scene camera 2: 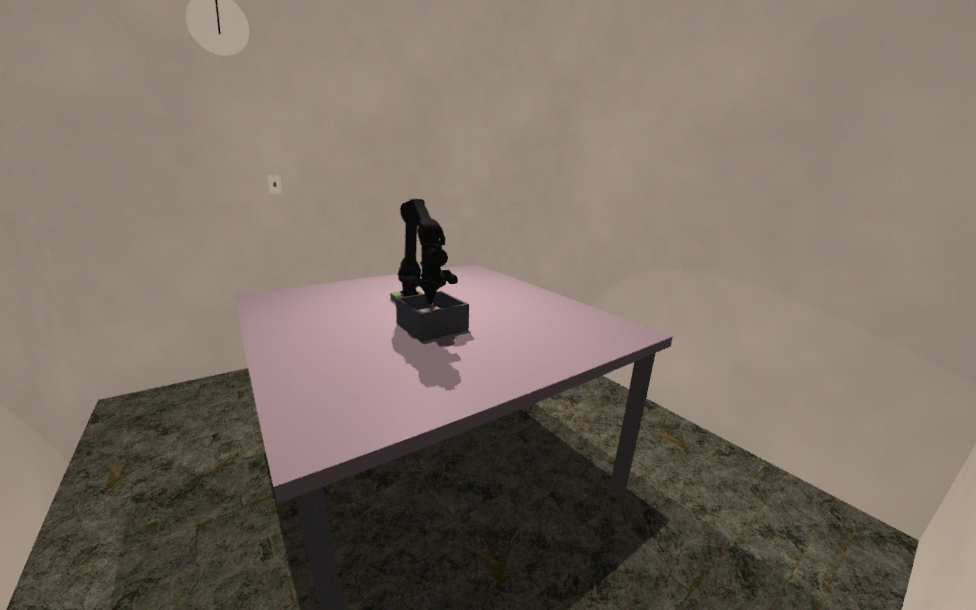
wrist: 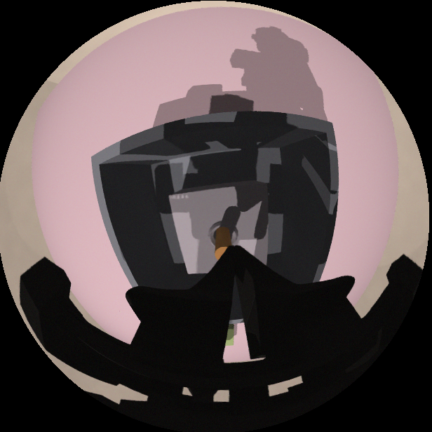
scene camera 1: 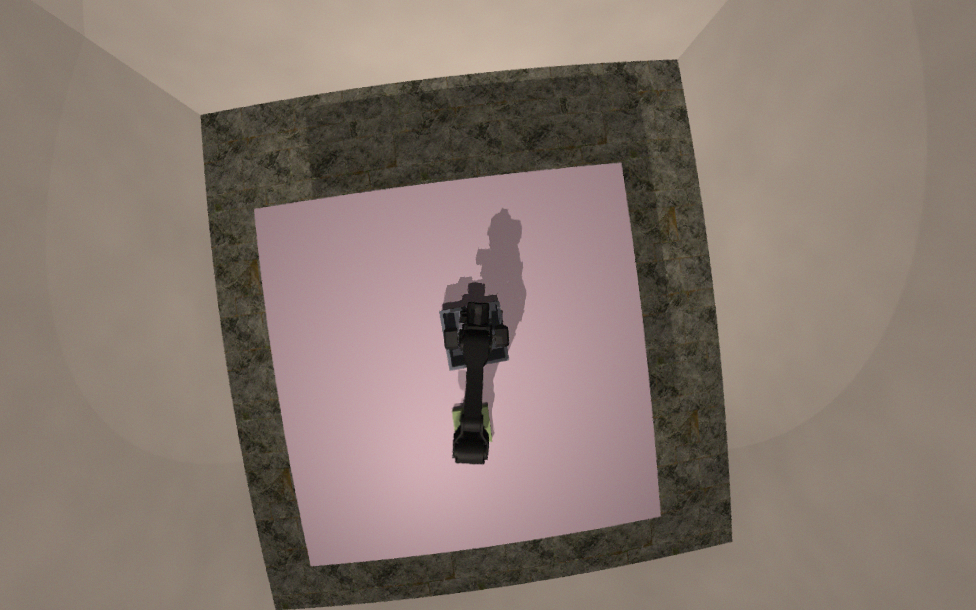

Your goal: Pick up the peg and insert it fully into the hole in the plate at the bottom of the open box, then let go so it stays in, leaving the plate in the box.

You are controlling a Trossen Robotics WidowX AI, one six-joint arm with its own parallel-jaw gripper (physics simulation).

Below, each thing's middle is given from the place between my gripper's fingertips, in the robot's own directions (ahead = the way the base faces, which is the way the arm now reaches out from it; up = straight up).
I see my gripper 4 cm above the dark grey box (scene camera 2: pixel 453 317) and 1 cm to the right of it. Round my hand: grey plate (wrist: pixel 242 206) 6 cm below, 1 cm to the left.
